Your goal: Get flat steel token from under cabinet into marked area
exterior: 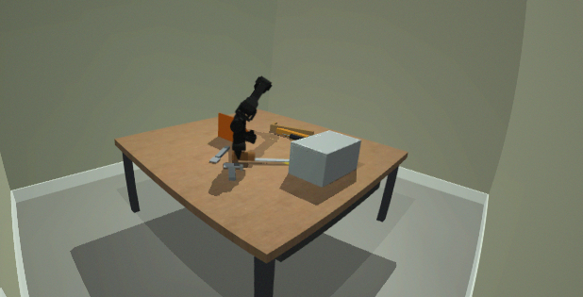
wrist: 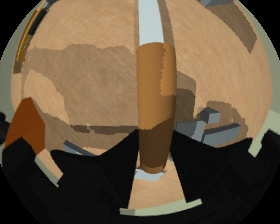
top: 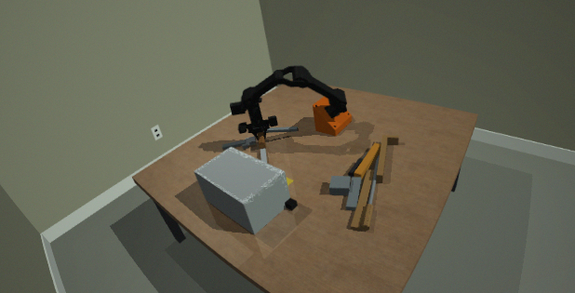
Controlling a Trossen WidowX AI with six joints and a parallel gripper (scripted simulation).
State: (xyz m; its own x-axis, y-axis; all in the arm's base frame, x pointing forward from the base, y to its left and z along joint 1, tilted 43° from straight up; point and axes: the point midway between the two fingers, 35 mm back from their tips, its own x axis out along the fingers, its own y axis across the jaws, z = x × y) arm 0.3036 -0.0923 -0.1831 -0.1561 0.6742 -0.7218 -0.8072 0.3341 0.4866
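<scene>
Now: the grey t-piece 70 mm ahead of my gripper tip, 80 mm to the right of it and 20 mm below it. Round my gripper tip: grey block 30 mm ahead, 510 mm to the left, 10 mm below; wooden stick 20 mm ahead, 620 mm to the left, 20 mm below; orange bar 160 mm behind, 510 mm to the left, 10 mm below.
</scene>
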